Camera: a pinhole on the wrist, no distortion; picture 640 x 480 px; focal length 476.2 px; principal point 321.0 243.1 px. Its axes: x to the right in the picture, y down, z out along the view. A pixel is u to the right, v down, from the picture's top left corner.
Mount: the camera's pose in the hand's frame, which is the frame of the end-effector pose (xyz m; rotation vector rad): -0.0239 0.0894 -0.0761 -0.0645 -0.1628 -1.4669
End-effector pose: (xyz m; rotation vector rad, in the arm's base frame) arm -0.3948 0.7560 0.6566 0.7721 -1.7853 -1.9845
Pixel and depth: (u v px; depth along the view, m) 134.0 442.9 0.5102
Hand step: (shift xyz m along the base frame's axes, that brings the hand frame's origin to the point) -0.3908 0.1912 0.3770
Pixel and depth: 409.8 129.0 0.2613
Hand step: -0.0418 0.1965 0.0964
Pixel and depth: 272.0 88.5 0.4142
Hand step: -0.0617 0.3419 0.2203
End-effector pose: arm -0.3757 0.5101 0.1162 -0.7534 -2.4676 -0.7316
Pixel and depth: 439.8 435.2 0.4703
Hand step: -0.1787 0.3458 -0.2140
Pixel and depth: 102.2 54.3 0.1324
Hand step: 0.1563 0.1074 -0.0255
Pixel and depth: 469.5 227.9 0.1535
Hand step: 0.0434 0.0817 -0.0592
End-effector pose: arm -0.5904 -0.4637 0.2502 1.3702 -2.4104 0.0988
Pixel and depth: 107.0 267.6 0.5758
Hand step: -0.4607 0.1665 -0.3942
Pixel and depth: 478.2 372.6 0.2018
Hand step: -0.0975 -0.0201 -0.1120
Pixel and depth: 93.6 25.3 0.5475
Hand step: -0.2951 0.3865 -0.4524
